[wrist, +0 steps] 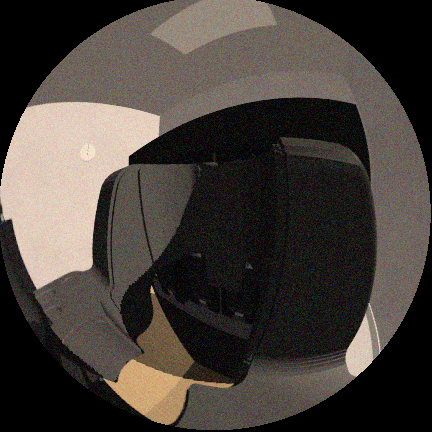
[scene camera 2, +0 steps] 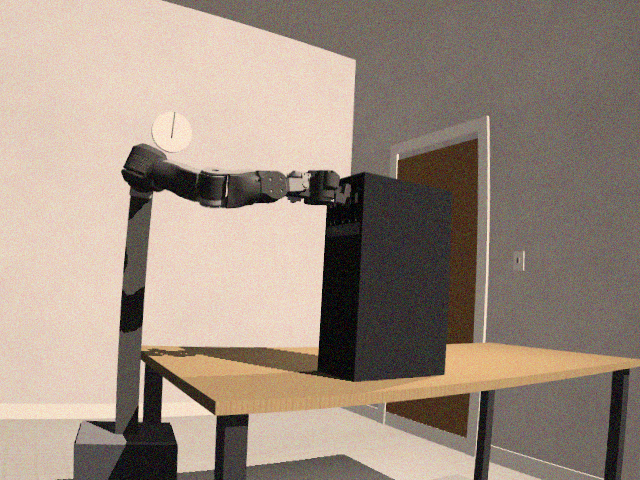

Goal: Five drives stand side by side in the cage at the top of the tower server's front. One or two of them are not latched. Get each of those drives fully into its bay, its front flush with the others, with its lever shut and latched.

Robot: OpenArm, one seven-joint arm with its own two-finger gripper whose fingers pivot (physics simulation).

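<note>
The black tower server (scene camera 2: pixel 403 279) (wrist: pixel 215 345) stands upright on the table. The drive cage (scene camera 2: pixel 343 215) (wrist: pixel 227 300) is at the top of its front, seen at a steep angle in the scene view and partly hidden behind the gripper in the wrist view. Lower parts of some dark drives show there above a grey strip. The drives are too dark and too much covered to tell which levers are shut or which fronts are flush. My gripper (scene camera 2: pixel 345 196) (wrist: pixel 230 227) is shut, with no drive seen between its fingers. Its fingertips are at the upper part of the cage, close to the drive fronts; contact cannot be made out.
The wooden table (scene camera 2: pixel 258 384) (wrist: pixel 145 385) extends in front of and behind the tower. The arm (scene camera 2: pixel 237 188) reaches level from its post (scene camera 2: pixel 135 248) at the left to the tower's upper front. A brown door (scene camera 2: pixel 462 232) is in the wall behind the tower.
</note>
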